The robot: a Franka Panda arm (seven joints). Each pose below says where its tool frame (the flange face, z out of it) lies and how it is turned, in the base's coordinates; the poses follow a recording.
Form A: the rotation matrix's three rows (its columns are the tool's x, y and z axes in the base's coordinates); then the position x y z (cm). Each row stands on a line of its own.
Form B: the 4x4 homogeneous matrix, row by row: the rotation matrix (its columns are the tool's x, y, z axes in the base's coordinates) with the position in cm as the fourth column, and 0 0 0 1 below. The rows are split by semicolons. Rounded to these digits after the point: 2 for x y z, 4 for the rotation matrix.
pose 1, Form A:
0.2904 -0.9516 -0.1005
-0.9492 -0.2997 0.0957
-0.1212 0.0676 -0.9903
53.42 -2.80 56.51
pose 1, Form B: 0.2904 -0.9516 -0.1005 53.42; -0.9492 -0.2997 0.0957 -2.80; -0.1212 0.0676 -0.9903 56.51; 0 0 0 1
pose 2, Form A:
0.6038 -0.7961 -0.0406
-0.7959 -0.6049 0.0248
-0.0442 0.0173 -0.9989
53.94 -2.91 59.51
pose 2, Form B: 0.6038 -0.7961 -0.0406 53.94; -0.7959 -0.6049 0.0248 -2.91; -0.0442 0.0173 -0.9989 59.51; 0 0 0 1
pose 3, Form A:
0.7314 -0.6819 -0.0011
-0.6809 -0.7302 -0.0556
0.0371 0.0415 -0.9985
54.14 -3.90 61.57
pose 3, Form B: 0.7314 -0.6819 -0.0011 54.14; -0.6809 -0.7302 -0.0556 -3.90; 0.0371 0.0415 -0.9985 61.57; 0 0 0 1
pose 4, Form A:
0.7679 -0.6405 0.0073
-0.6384 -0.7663 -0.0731
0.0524 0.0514 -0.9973
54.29 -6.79 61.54
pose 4, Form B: 0.7679 -0.6405 0.0073 54.29; -0.6384 -0.7663 -0.0731 -6.79; 0.0524 0.0514 -0.9973 61.54; 0 0 0 1
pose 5, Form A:
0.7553 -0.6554 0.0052
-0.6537 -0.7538 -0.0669
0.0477 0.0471 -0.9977
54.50 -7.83 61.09
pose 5, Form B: 0.7553 -0.6554 0.0052 54.50; -0.6537 -0.7538 -0.0669 -7.83; 0.0477 0.0471 -0.9977 61.09; 0 0 0 1
